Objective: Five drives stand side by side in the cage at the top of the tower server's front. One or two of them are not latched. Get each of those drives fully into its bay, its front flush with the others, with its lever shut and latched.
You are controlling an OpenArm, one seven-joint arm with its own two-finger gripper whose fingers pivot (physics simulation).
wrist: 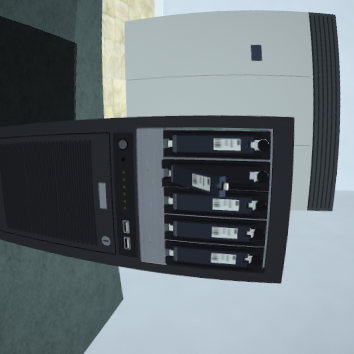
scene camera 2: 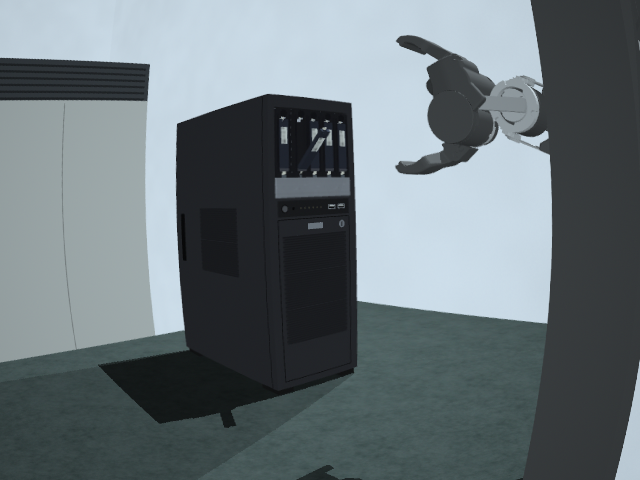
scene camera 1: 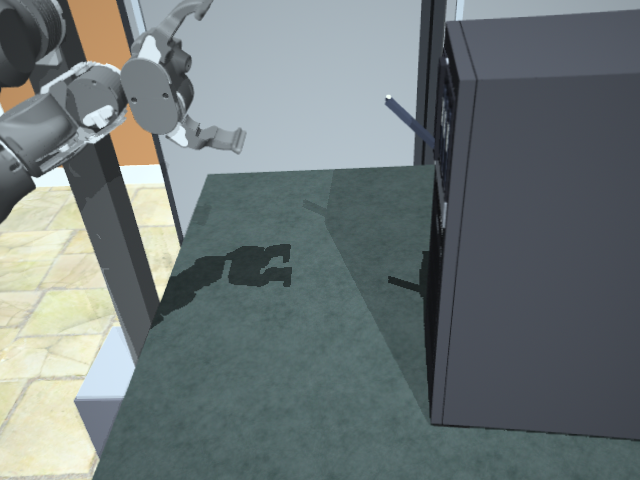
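Note:
The dark tower server [scene camera 1: 547, 232] [scene camera 2: 222, 170] [wrist: 287, 200] stands upright on the table, its cage at the top front. The second drive from the left in scene camera 2, second from the top in the wrist view, has its lever [scene camera 1: 410, 121] [scene camera 2: 312, 149] [wrist: 201, 181] swung well out, pointing up and outward. How far that drive's body sits in its bay is hard to tell. The other four drives, such as the leftmost one [scene camera 2: 283, 147] [wrist: 195, 144], look flush with levers shut. My gripper [scene camera 1: 222, 75] [scene camera 2: 400, 104] is wide open and empty, apart from the server, in front of the cage at about its height.
The green table [scene camera 1: 258, 361] [scene camera 2: 439, 387] [wrist: 40, 300] bears the server. A pale cabinet [scene camera 2: 108, 217] [wrist: 210, 50] stands beyond it. The dark robot post [scene camera 1: 111, 217] [scene camera 2: 584, 232] rises at the table's near side. A gap of air separates the fingers from the protruding lever.

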